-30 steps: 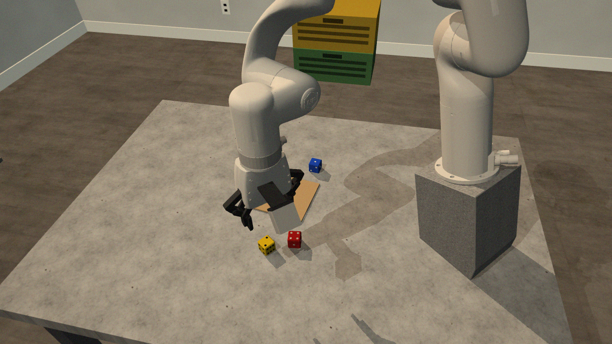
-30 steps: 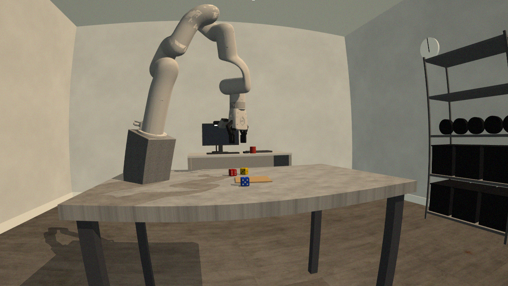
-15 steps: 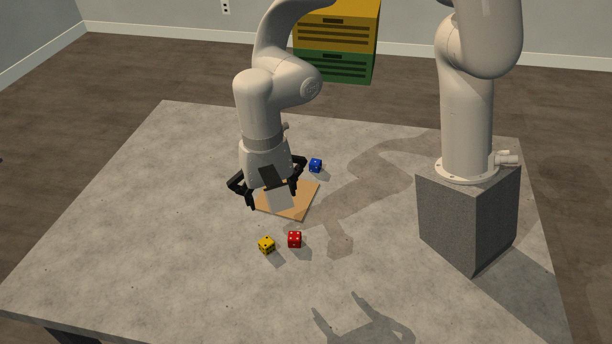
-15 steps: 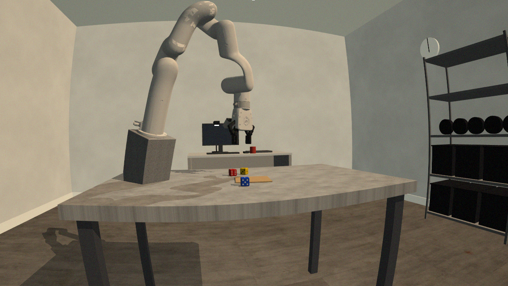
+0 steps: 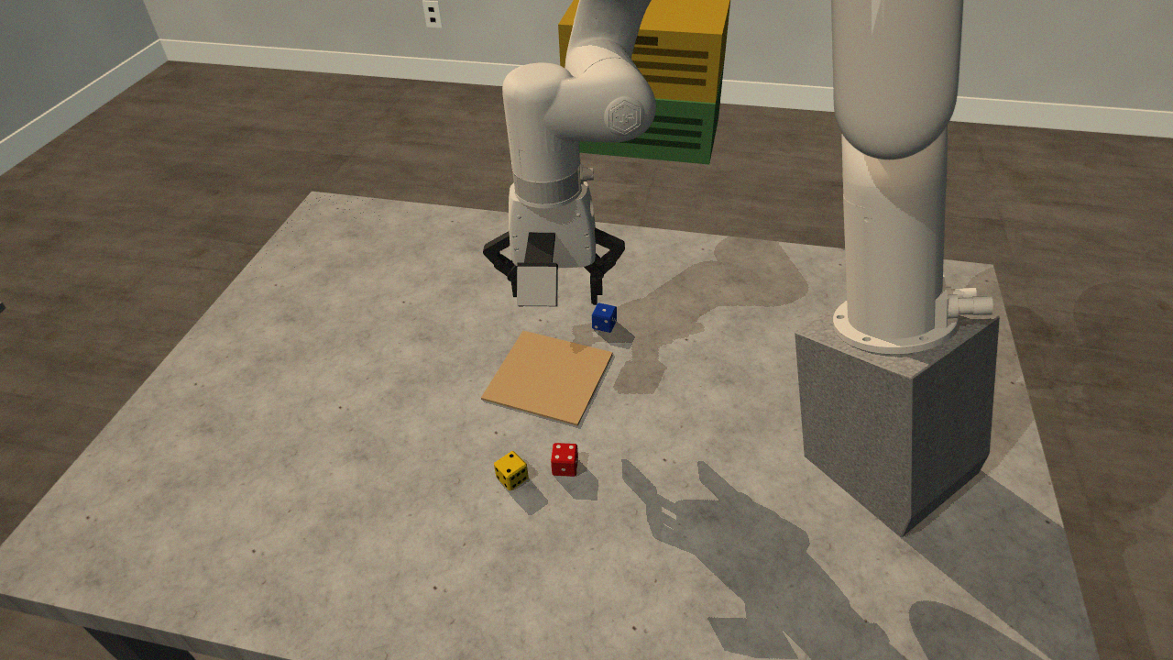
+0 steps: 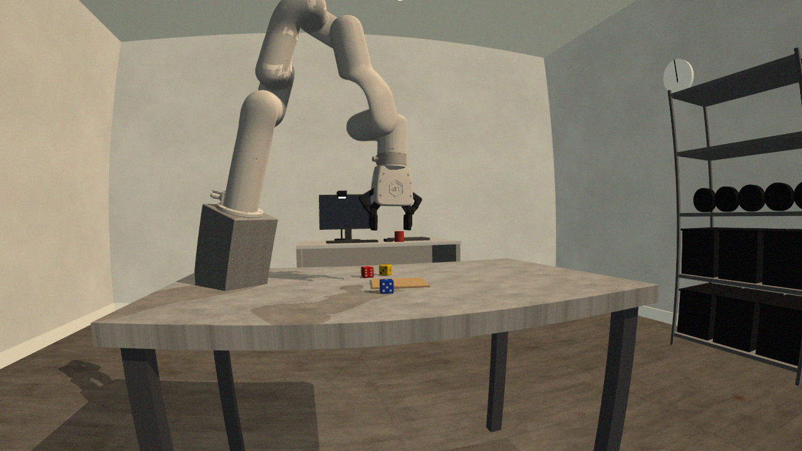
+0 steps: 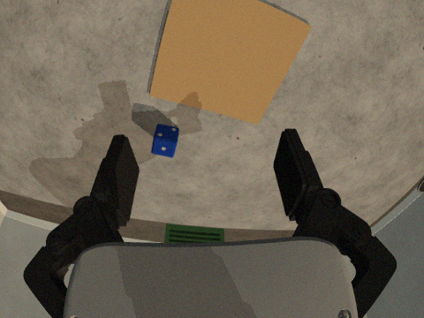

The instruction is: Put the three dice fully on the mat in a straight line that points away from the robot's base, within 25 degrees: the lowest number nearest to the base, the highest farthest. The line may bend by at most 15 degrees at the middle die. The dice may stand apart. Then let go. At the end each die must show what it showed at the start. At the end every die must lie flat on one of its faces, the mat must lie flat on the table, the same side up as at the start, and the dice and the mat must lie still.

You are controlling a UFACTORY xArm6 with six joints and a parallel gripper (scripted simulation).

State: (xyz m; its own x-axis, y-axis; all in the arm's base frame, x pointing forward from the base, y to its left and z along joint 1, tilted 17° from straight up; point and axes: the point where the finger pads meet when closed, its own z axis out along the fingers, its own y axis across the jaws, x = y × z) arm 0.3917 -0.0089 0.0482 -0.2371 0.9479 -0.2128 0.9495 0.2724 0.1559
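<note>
My gripper is now 13 cm above the blue die, 11 cm to the left of it and 3 cm past it. Round my hand: red die: 15 cm to the left, 13 cm below, 5 cm behind; then yellow die: 18 cm to the left, 13 cm below, 1 cm ahead; then mat: 15 cm below, 2 cm ahead, 1 cm to the left.
</note>
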